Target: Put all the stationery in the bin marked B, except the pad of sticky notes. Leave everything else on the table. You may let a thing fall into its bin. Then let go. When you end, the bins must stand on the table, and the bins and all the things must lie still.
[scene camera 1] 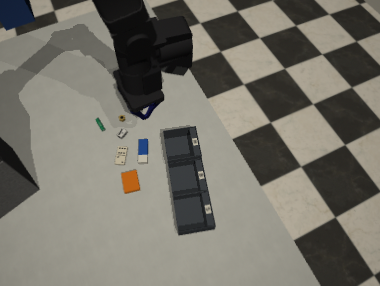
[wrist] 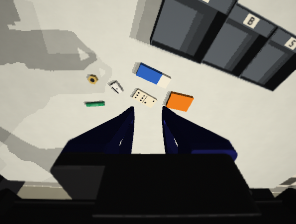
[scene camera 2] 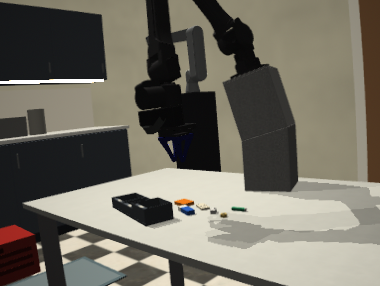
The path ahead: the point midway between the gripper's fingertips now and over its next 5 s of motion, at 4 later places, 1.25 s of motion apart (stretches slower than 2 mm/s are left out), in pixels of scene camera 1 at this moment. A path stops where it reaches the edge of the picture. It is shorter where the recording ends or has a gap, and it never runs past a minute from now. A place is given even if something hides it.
My gripper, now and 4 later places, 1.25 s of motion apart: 142,113; 117,120; 118,128; 123,133; 117,122
